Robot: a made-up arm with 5 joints.
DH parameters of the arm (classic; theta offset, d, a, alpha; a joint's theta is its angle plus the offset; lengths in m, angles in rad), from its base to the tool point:
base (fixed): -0.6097 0 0.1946 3.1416
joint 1: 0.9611 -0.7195 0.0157 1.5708
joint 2: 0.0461 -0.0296 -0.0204 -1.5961
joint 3: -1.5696 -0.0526 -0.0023 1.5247
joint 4: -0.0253 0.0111 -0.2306 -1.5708
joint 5: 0 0.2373 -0.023 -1.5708
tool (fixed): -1.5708 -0.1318 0 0
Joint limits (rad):
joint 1: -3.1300..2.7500
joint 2: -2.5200..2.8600
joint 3: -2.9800..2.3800
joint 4: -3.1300..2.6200
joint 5: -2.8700..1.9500
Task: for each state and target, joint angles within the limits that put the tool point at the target. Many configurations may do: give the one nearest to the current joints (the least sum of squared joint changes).
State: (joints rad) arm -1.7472 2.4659 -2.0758 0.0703 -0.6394
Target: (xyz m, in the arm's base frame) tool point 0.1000 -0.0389 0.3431
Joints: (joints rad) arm -1.6158 1.7894 -2.0897 0.6221 -0.5697
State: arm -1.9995 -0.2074 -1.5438 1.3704 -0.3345
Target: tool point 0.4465 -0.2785 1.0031
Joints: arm -1.8235 -0.1725 -1.3393 1.2872 -0.2688
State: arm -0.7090 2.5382 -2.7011 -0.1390 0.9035
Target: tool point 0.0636 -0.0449 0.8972
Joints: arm -0.7777 2.7449 -2.7084 -0.2626 1.1961
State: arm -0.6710 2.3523 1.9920 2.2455 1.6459
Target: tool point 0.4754 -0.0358 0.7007
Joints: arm -1.3836 2.1104 2.0202 1.9984 1.2032
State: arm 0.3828 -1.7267 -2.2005 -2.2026 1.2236
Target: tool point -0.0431 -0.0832 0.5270
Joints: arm 0.3772 -1.5999 -2.2153 -1.5785 1.5566
